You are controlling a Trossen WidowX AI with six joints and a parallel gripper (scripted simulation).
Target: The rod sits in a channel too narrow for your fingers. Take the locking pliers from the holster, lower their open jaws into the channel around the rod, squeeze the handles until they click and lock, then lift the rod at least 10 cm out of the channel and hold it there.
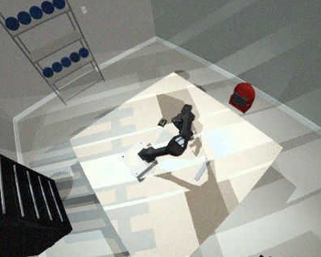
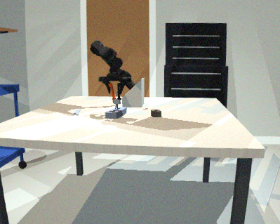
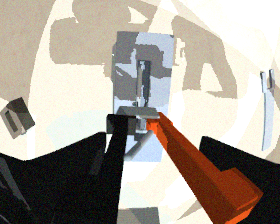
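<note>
Now: gripper tip 1 cm to the right of the grey channel block and 11 cm above it. From my gripper tip the other things lie so: holster 2 cm ahead, 24 cm to the left, 12 cm below; then flat forked metal piece 5 cm behind, 26 cm to the right, 13 cm below.
</note>
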